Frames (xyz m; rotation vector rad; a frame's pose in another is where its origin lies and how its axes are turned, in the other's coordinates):
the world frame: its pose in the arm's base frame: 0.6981 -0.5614 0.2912 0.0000 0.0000 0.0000
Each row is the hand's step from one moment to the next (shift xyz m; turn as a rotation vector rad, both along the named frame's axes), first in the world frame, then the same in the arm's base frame.
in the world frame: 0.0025 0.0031 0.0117 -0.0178 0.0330 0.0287
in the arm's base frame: 0.0025 0.0031 0.0117 -0.0178 0.0330 0.0287
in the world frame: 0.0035 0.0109 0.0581 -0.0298 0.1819 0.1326
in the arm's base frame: 0.0035 0.0109 0.0581 -0.0298 0.1819 0.1326
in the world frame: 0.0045 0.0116 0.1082 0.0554 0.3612 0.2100
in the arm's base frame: 0.0045 0.0116 0.1082 0.0554 0.3612 0.2100
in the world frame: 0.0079 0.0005 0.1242 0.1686 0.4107 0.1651
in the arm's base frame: 0.0079 0.0005 0.1242 0.1686 0.4107 0.1651
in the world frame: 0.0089 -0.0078 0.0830 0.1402 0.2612 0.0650
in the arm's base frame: 0.0089 -0.0078 0.0830 0.1402 0.2612 0.0650
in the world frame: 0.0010 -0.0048 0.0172 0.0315 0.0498 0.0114
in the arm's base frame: 0.0010 -0.0048 0.0172 0.0315 0.0498 0.0114
